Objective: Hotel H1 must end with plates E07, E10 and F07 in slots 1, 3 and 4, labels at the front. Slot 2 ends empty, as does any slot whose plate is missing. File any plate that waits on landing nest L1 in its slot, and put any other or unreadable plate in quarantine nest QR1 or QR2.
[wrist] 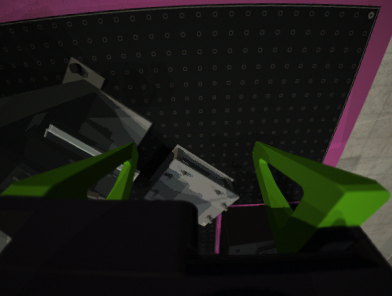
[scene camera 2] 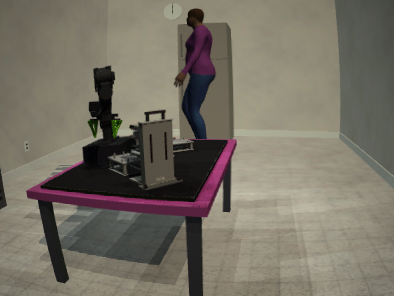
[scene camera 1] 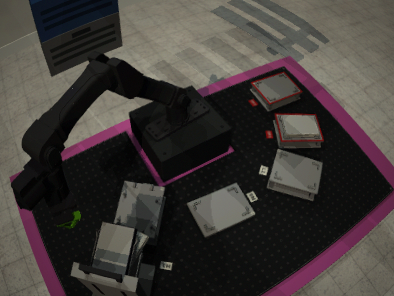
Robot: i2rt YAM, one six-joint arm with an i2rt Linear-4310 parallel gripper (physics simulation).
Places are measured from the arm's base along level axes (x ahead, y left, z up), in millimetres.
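Pixels of known places: gripper, fingertip midpoint: (wrist: 195, 148) (scene camera 2: 104, 137) (scene camera 1: 65, 211); arm's base, origin of the base link: (scene camera 2: 109, 141) (scene camera 1: 177, 120).
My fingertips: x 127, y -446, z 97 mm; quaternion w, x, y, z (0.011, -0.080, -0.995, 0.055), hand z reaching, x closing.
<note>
For each thing: its top centre in the pictures, then the offset to it from my fingertips. "spot": a spot on its surface instead.
- Landing nest L1, middle of its top: (scene camera 1: 298, 169) (scene camera 2: 176, 140) 641 mm left, 222 mm ahead, 134 mm down
- Red-rimmed quarantine nest, middle of its top: (scene camera 1: 277, 85) 860 mm left, 78 mm back, 144 mm down
- red-rimmed nest, surface spot: (scene camera 1: 321, 135) spot: 828 mm left, 178 mm ahead, 150 mm down
- pale plate, middle of its top: (scene camera 1: 300, 124) 786 mm left, 104 mm ahead, 136 mm down
- low grey nest, middle of its top: (scene camera 1: 221, 208) 389 mm left, 157 mm ahead, 172 mm down
My gripper (scene camera 1: 69, 220) (scene camera 2: 105, 128) (wrist: 195, 148) is open with nothing between its green fingers, raised above the mat on the arm-base side of the hotel. Hotel H1 (scene camera 1: 128, 284) (scene camera 2: 157, 155) (wrist: 95, 77) stands upright at the lower left in scene camera 1, with a black handle on top. Its slots and plate labels cannot be read. Landing nest L1 (scene camera 1: 296, 172) shows a bare top with corner marks. Red-rimmed quarantine nest (scene camera 1: 276, 87) at the back looks bare. The other red-rimmed nest (scene camera 1: 321, 135) holds a pale plate (scene camera 1: 298, 124); its label is not readable.
A raised grey stand (scene camera 1: 142, 197) (scene camera 2: 122, 162) (wrist: 200, 187) is close beside the hotel. A low grey nest (scene camera 1: 221, 210) lies mid-mat. The black arm base (scene camera 1: 180, 132) stands at the table's edge. A person (scene camera 2: 200, 50) stands by the fridge (scene camera 2: 222, 100), behind the table.
</note>
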